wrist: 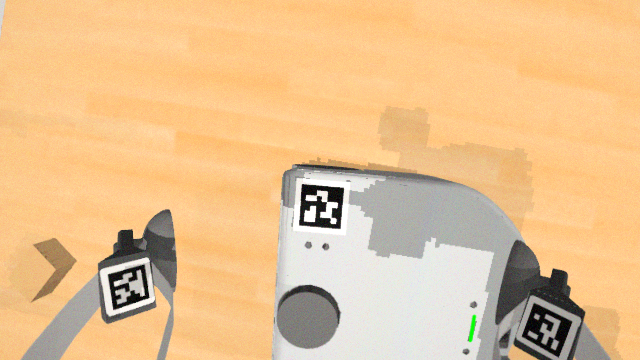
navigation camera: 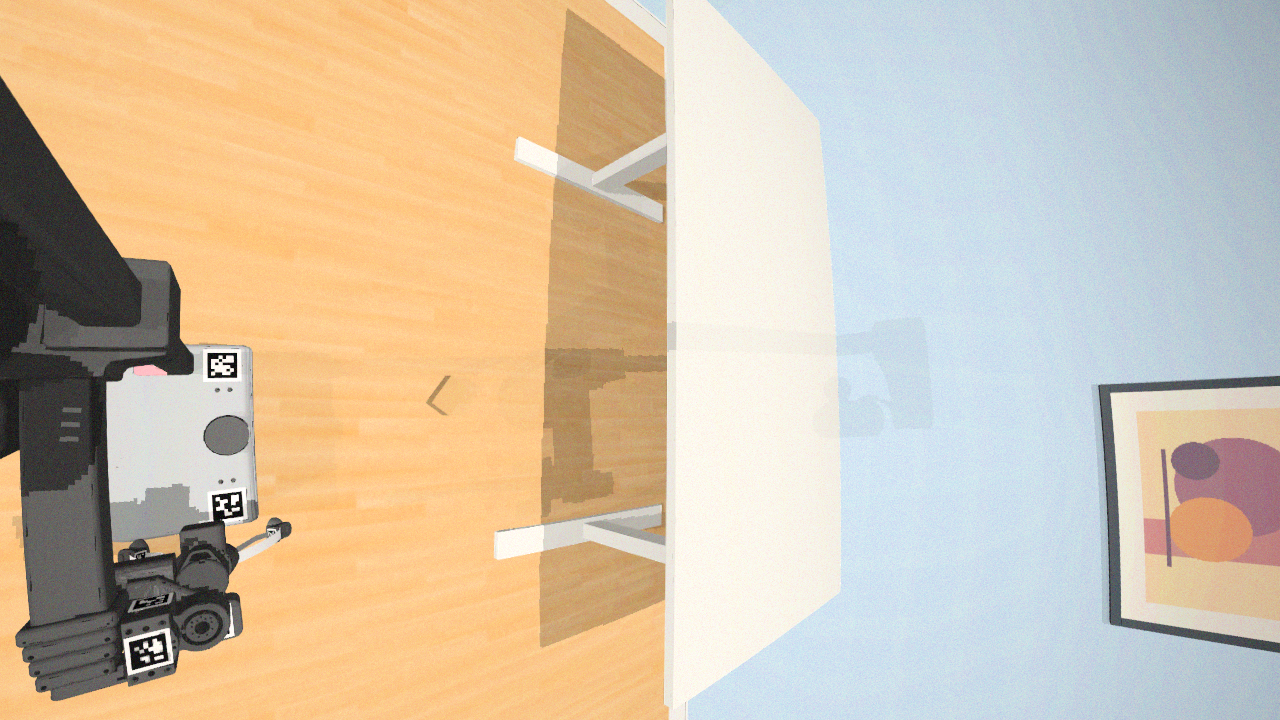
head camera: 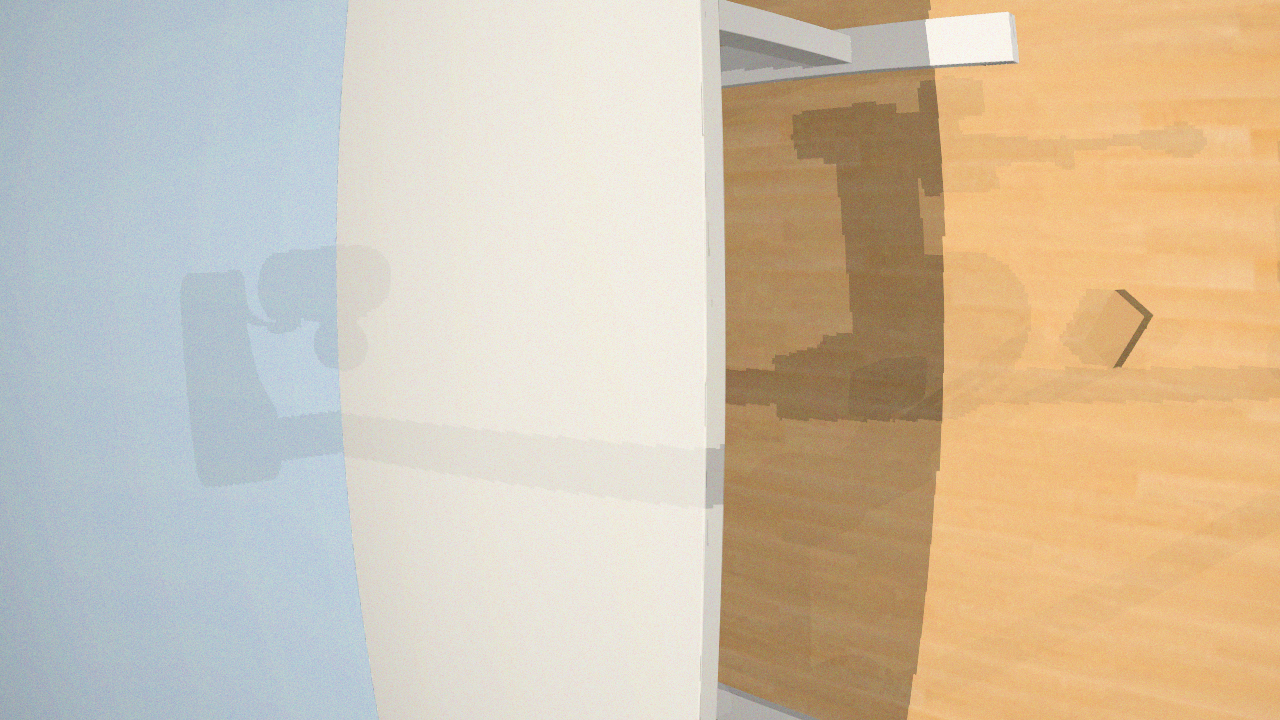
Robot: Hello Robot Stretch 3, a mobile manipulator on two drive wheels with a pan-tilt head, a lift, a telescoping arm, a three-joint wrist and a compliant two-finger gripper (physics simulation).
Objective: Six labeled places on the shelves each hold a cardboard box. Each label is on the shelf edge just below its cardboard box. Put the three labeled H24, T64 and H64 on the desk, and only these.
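Seen in the pictures: robot's base, link origin: (navigation camera: 226, 431).
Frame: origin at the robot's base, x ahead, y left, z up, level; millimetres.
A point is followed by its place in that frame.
Note:
The desk (head camera: 528, 205) {y -126, x 862, z 720 mm} (navigation camera: 751, 250) {y 344, x 931, z 720 mm} has a pale cream top and white legs. It stands against the blue wall, and no box shows on the part of its top in view. My gripper (navigation camera: 207, 540) {y -142, x -22, z 371 mm} (wrist: 336, 254) {y -142, x -22, z 371 mm} is open and empty. Its two fingers stand wide apart over the corner of my own base, well away from the desk. The shelves, their labels and the labeled cardboard boxes do not show in these views.
A small wood-brown angular thing (head camera: 1134, 341) {y 72, x 471, z 19 mm} (navigation camera: 437, 389) {y 71, x 470, z 21 mm} (wrist: 64, 262) is on the floor between my base (navigation camera: 161, 429) {y 19, x -95, z 160 mm} (wrist: 425, 280) and the desk. White desk feet (head camera: 971, 40) (navigation camera: 537, 540) stick out over the floor. A framed picture (navigation camera: 1109, 501) {y -291, x 1390, z 1355 mm} hangs on the wall (head camera: 134, 134) {y -340, x 1409, z 1056 mm} (navigation camera: 984, 179) {y 549, x 1488, z 1165 mm}.

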